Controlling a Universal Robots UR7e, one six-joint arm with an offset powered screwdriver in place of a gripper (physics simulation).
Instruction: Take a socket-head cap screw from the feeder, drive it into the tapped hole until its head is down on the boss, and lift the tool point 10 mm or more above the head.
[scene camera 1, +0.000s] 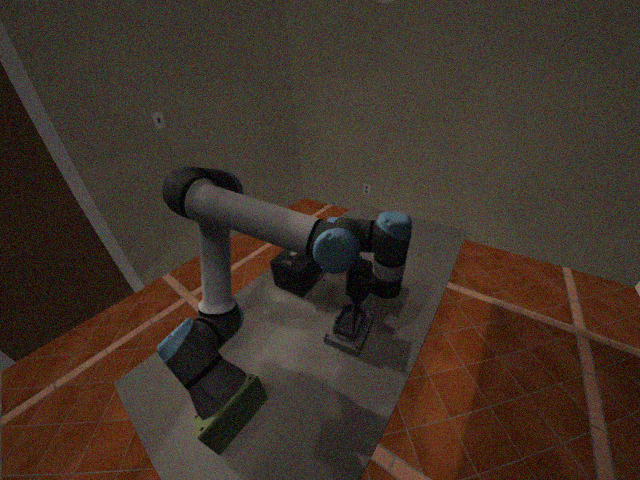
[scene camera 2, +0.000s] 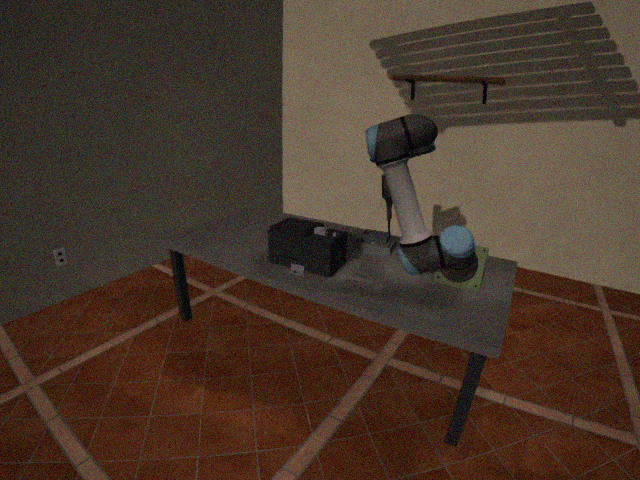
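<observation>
The black feeder box (scene camera 1: 295, 273) (scene camera 2: 299, 248) stands on the table, with small light parts on its top. A grey stepped fixture (scene camera 1: 342, 342) with a raised dark block lies on the table beside the feeder; in scene camera 2 it is dark and hard to make out. My screwdriver (scene camera 1: 356, 305) (scene camera 2: 388, 236) points down, its thin tip low at the raised block in scene camera 1. I cannot tell whether the tip touches the block. The tapped hole and any screw at the tip are too small and dark to see.
The arm stands on a green base plate (scene camera 1: 235, 417) (scene camera 2: 480, 268) at one end of the grey table (scene camera 1: 289, 356) (scene camera 2: 449, 320). The forearm and wrist reach over the table beside the feeder. A wall shelf (scene camera 2: 447, 79) is behind the arm.
</observation>
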